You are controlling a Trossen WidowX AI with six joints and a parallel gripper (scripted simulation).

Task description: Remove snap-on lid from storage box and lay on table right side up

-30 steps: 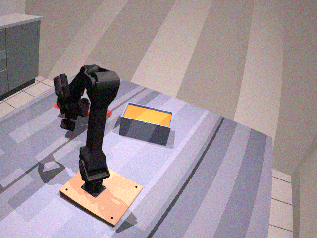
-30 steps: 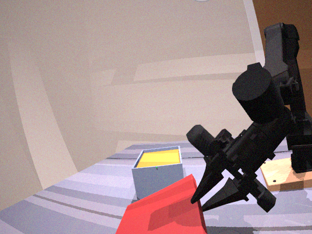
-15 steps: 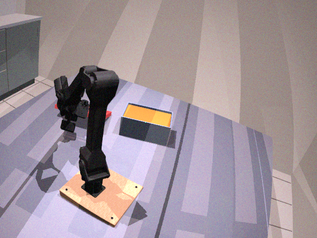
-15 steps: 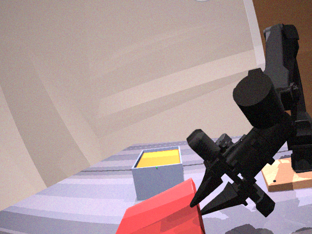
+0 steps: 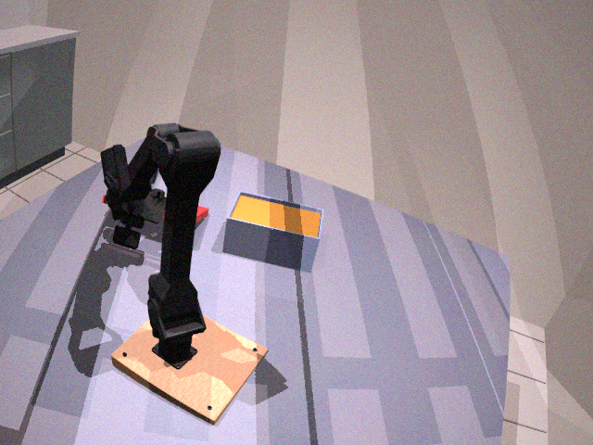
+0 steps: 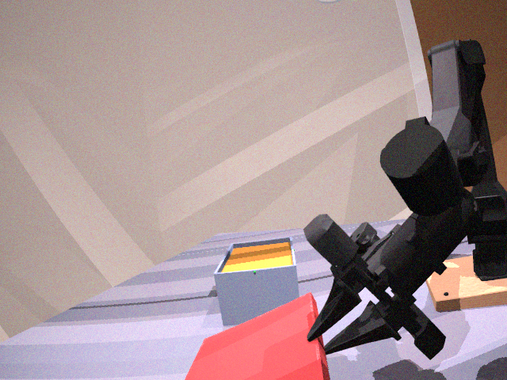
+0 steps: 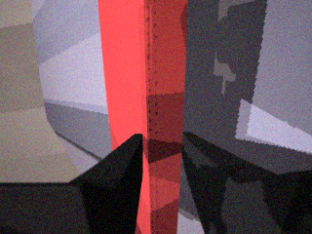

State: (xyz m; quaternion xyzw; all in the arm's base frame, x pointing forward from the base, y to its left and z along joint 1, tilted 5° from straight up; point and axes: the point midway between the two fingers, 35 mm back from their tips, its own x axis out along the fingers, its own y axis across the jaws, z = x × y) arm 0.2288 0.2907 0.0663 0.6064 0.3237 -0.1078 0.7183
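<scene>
My gripper tip is now 70 mm short of the red lid, 20 mm to the right of it and 30 mm above it. From my gripper tip the other things lie so: grey-blue storage box (170 mm ahead, 260 mm to the right, 20 mm below).
</scene>
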